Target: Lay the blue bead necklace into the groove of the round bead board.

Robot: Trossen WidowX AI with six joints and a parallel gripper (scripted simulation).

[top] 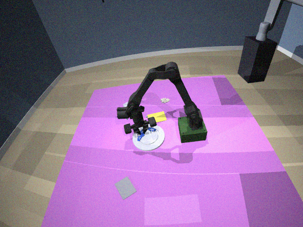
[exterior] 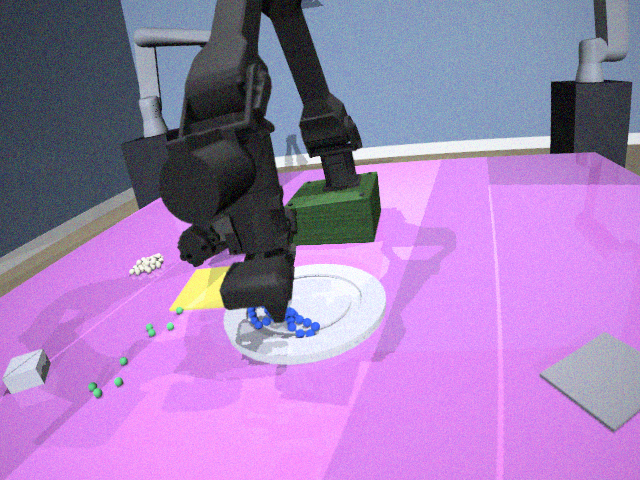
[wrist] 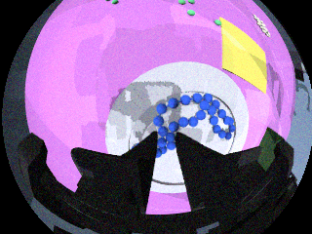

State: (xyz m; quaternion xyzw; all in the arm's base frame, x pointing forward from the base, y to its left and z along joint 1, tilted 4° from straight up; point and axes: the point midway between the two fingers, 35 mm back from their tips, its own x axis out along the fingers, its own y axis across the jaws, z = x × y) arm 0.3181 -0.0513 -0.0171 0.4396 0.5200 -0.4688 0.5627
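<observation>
Right now my gripper tip is 3 cm past the round white bead board, 2 cm to the right of it and 1 cm above it. Round my gripper tip: yellow sheet: 14 cm to the right, 10 cm behind, 1 cm below; then grey tile: 32 cm to the left, 11 cm ahead, 1 cm below; then cube: 31 cm to the right, 11 cm ahead.
</observation>
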